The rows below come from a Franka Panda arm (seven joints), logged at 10 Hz.
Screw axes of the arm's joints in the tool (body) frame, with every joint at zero. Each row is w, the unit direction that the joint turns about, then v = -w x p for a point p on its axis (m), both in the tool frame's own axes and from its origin. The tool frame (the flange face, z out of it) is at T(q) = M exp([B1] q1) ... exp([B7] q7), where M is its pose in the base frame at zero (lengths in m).
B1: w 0 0 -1 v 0 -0.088 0
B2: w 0 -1 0 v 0.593 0 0.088
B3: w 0 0 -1 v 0 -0.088 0
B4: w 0 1 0 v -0.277 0 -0.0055
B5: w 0 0 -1 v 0 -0.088 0
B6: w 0 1 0 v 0.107 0 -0.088
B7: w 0 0 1 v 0 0 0
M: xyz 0.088 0 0.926 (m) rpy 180 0 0 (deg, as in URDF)
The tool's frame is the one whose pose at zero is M.
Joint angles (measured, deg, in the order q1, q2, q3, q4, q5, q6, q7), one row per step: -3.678, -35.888, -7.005, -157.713, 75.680, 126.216, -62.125; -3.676, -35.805, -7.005, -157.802, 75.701, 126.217, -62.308; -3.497, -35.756, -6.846, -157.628, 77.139, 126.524, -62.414; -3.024, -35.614, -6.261, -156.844, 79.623, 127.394, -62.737; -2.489, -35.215, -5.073, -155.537, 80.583, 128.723, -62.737; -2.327, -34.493, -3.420, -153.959, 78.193, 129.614, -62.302
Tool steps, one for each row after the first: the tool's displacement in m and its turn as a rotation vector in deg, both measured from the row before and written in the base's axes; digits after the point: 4 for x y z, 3 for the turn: -0.0002, 0.0001, -0.0013, -0.059, 0.033, 0.074; 0.0015, 0.0012, 0.0019, 0.872, -0.365, -0.680; 0.0046, 0.0038, 0.0069, 1.015, -1.138, -1.013; 0.0066, 0.0066, 0.0089, -0.703, -1.016, -0.199; 0.0070, 0.0085, 0.0078, -3.348, -0.415, 1.702
